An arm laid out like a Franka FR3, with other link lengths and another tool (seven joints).
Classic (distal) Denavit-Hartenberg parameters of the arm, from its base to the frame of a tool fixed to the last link. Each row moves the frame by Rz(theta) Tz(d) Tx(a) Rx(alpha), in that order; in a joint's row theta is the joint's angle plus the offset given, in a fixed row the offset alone. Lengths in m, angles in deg.
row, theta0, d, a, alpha
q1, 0, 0.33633, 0, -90
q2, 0, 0, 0, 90
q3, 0, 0.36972, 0.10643, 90
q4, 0, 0, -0.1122, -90
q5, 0, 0.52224, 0, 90
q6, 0, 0, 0.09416, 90
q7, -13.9, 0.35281, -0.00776, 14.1
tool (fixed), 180, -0.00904, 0, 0
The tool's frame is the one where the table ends.
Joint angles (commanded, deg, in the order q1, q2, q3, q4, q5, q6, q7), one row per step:
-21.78 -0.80 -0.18 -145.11 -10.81 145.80 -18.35
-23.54 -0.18 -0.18 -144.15 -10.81 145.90 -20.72
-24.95 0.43 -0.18 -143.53 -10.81 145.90 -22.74
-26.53 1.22 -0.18 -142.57 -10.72 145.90 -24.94
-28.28 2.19 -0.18 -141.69 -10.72 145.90 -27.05
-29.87 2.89 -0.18 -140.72 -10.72 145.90 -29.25
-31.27 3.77 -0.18 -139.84 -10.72 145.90 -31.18
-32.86 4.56 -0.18 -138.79 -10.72 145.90 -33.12
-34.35 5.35 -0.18 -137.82 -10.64 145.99 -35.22
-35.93 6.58 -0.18 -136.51 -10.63 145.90 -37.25
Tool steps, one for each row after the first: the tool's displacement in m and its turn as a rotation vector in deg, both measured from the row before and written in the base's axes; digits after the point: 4 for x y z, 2 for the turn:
0.0003 -0.0203 0.0020 -0.14 -0.14 0.61
-0.0030 -0.0153 -0.0010 0.01 0.22 0.60
-0.0015 -0.0181 0.0000 -0.01 0.07 0.53
-0.0049 -0.0190 -0.0028 0.06 0.32 0.35
-0.0023 -0.0188 0.0009 -0.11 0.01 0.60
-0.0036 -0.0160 -0.0019 0.02 0.22 0.52
-0.0032 -0.0192 0.0005 -0.11 0.00 0.34
-0.0034 -0.0179 -0.0001 -0.07 -0.01 0.54
-0.0044 -0.0193 -0.0025 0.02 0.25 0.42

